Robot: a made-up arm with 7 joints.
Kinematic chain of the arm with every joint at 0, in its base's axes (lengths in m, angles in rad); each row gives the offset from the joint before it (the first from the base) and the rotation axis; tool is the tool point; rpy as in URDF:
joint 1: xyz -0.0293 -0.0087 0.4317 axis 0 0.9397 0.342
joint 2: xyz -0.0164 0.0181 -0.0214 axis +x
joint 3: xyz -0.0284 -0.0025 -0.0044 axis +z
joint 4: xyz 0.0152 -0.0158 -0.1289 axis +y
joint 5: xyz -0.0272 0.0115 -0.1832 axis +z
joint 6: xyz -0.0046 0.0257 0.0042 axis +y
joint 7: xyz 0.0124 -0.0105 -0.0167 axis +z
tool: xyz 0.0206 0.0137 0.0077 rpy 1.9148 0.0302 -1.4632
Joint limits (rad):
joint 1: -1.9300..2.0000
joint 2: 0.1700..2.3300
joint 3: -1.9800..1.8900
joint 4: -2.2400..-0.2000
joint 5: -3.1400..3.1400
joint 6: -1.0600..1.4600
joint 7: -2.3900..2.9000
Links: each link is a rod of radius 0.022 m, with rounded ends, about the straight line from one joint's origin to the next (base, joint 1, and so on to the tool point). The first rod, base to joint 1, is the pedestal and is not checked.
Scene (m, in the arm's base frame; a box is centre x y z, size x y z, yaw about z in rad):
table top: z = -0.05
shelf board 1: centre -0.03 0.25 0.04 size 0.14 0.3 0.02 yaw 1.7
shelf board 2: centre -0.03 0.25 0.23 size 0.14 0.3 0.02 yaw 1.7
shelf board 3: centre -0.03 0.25 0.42 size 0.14 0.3 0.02 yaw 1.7
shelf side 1: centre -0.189 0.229 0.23 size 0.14 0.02 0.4 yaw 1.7
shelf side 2: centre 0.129 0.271 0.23 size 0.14 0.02 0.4 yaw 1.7
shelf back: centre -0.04 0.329 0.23 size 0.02 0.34 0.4 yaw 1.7
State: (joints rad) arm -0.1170 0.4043 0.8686 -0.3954 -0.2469 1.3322 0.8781
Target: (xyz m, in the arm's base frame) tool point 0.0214 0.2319 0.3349
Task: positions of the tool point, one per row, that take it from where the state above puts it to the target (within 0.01 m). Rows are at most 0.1 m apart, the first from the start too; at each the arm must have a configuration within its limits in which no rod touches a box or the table.
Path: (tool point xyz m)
1: -0.0179 0.1884 0.1430
2: -0.0115 0.1558 0.1414
3: -0.0065 0.1064 0.1391
4: 0.0142 0.1114 0.1692
5: 0.0297 0.1146 0.2055
6: 0.0390 0.1147 0.2464
7: 0.0420 0.1107 0.2902
8: 0.0383 0.1019 0.3349
9: 0.0380 0.1687 0.3296
10: 0.0214 0.2319 0.3349

